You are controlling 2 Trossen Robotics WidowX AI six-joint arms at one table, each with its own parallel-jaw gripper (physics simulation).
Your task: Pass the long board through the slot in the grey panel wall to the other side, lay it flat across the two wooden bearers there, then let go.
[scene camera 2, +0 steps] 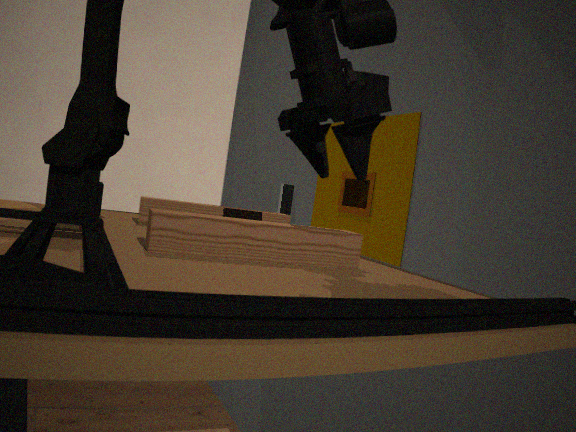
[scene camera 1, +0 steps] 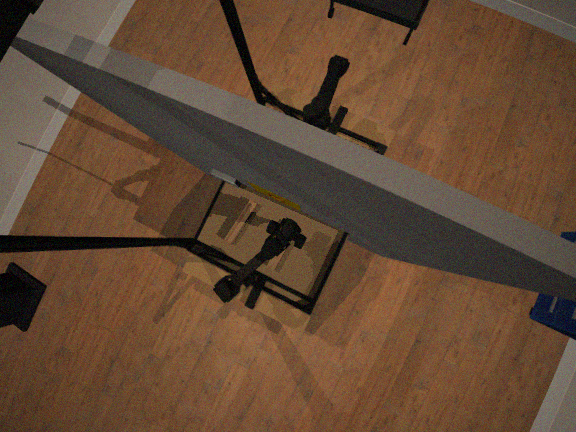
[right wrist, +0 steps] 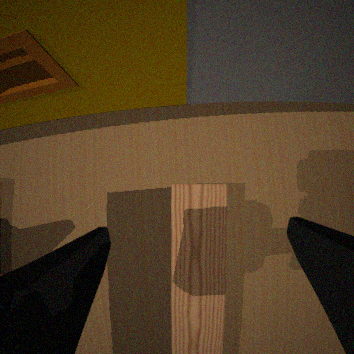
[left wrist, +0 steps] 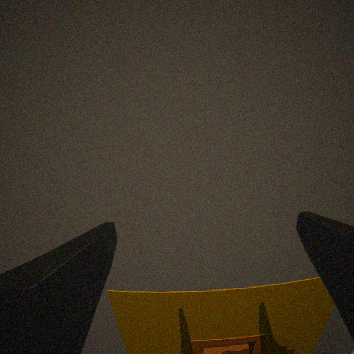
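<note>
The grey panel wall (scene camera 1: 320,137) (scene camera 2: 475,175) has a yellow panel (scene camera 2: 395,150) (left wrist: 220,307) (right wrist: 115,50) with an orange-framed slot (scene camera 2: 372,195) (left wrist: 227,342) (right wrist: 46,59). Two wooden bearers lie parallel on the table: the near bearer (scene camera 2: 250,240) and the far bearer (scene camera 2: 175,202). My right gripper (scene camera 1: 286,232) (scene camera 2: 342,177) (right wrist: 199,232) is open and empty, pointing down near the slot, above the bearers' height; one bearer (right wrist: 199,320) shows below its fingers. My left gripper (left wrist: 208,227) is open, facing the wall above the slot. The long board cannot be made out.
The right arm stands on a wooden table (scene camera 2: 200,275) with a black frame (scene camera 2: 300,315) along its edge. A small pale-edged block (scene camera 2: 287,200) is at the wall beyond the bearers. The left arm (scene camera 1: 326,95) stands across the wall. A blue object (scene camera 1: 552,312) is at the picture's right.
</note>
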